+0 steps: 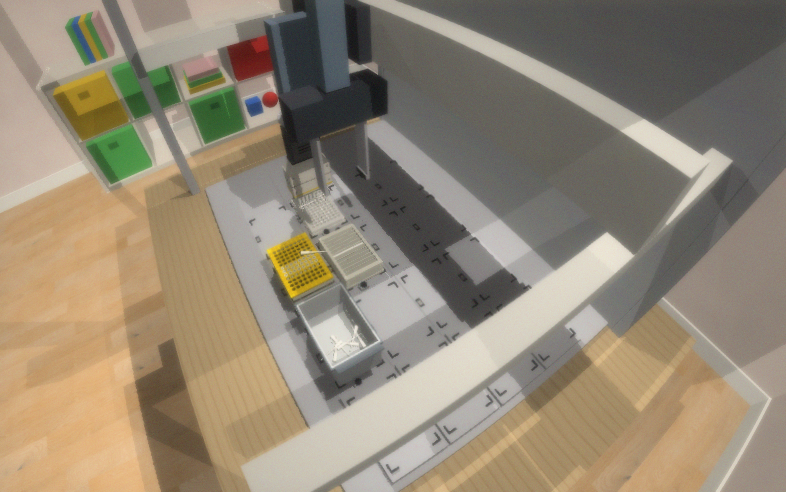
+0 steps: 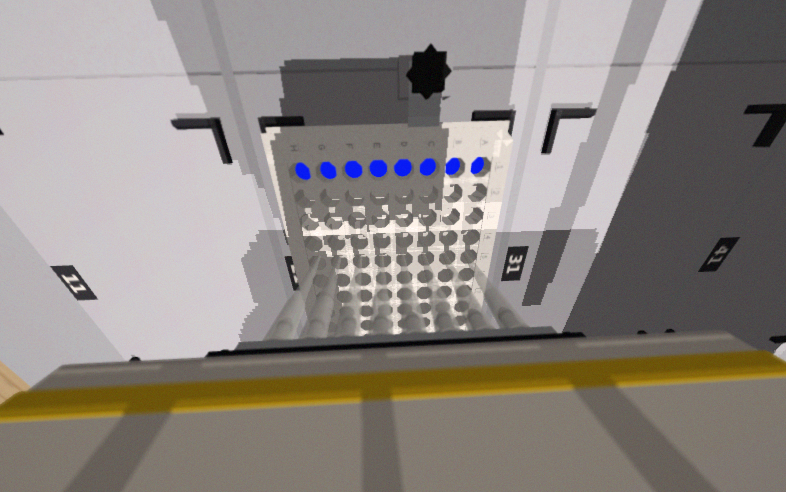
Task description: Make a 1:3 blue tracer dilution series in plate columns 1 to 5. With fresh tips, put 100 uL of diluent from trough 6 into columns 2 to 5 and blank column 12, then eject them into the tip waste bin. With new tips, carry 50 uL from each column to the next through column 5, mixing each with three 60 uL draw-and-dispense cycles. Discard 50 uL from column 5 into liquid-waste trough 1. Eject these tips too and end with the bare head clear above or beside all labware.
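Note:
The white 96-well plate has blue liquid in all eight column 1 wells; columns 2 and 3 show no blue. The pipetting head is low over the plate with a row of pale tips. Their exact column and depth are unclear. My parked plate gripper hangs beside the head, its two arms apart and empty. The beige trough reservoir stands in front of the plate. The yellow tip rack is partly filled. The grey waste bin holds loose tips.
A pale stick-like piece lies across the rack's top towards the reservoir. A pale rail crosses the front, and a tall wall panel stands on the right. A shelf unit with coloured boxes stands behind the deck.

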